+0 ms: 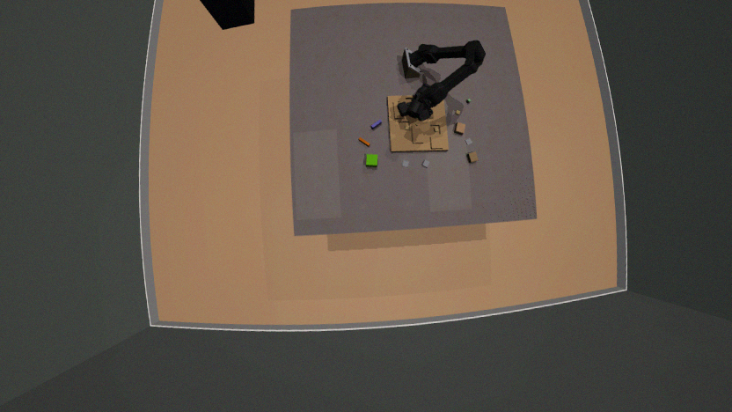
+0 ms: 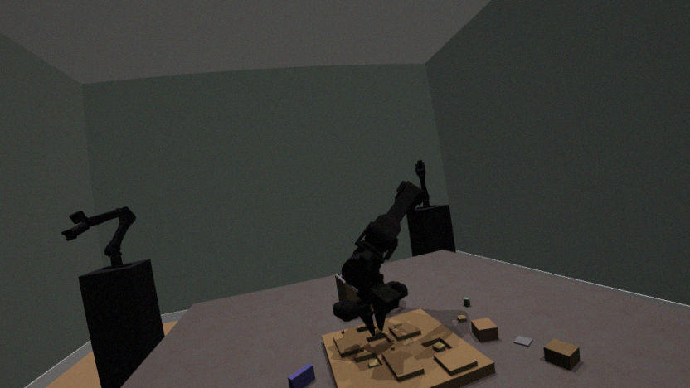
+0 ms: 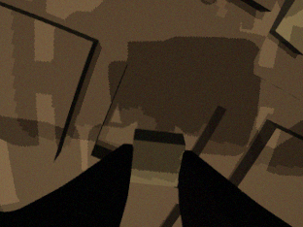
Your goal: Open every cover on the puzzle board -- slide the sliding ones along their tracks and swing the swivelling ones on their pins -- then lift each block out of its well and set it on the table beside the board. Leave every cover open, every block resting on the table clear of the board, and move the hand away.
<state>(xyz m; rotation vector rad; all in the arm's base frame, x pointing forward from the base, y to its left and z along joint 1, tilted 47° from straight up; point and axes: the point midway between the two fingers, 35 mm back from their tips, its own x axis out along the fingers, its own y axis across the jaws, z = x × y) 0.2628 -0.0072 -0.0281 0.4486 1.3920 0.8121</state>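
My gripper tip is now 5 cm past the tiny green piece, 31 cm to the right of it and 3 cm above it. From my gripper tip the other things lie so: orange stick: 13 cm ahead, 26 cm to the right, 3 cm below; then green cube: 23 cm ahead, 24 cm to the right, 1 cm below; then purple piece: 4 cm ahead, 20 cm to the right, 2 cm below.
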